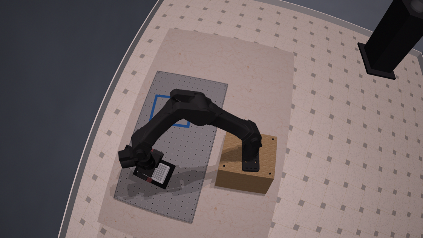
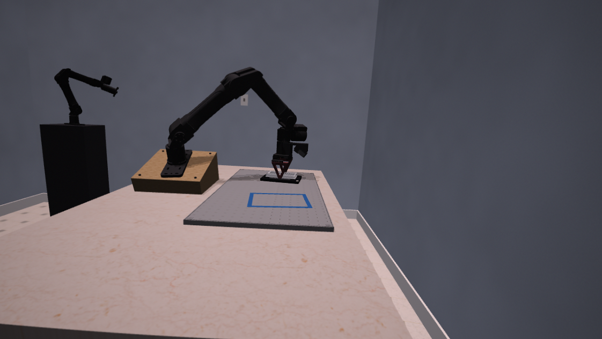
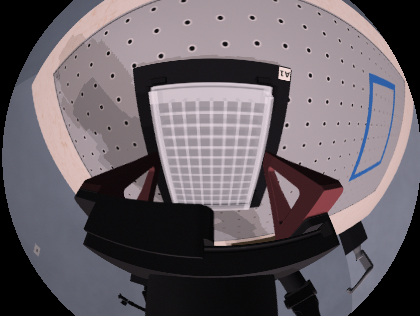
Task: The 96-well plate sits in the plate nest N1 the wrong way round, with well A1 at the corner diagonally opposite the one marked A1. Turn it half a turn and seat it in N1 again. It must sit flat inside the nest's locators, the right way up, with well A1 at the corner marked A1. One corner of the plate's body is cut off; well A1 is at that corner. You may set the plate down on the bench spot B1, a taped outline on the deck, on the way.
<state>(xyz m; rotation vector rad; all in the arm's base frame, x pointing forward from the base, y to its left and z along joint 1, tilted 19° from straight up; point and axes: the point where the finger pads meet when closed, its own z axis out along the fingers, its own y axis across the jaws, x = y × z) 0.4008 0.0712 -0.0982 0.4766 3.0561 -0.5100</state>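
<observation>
The 96-well plate is 1 cm below my hand. The rest, counted from my hand: black plate nest N1: 2 cm below; A1 label: 6 cm ahead, 7 cm to the right, 1 cm below.
</observation>
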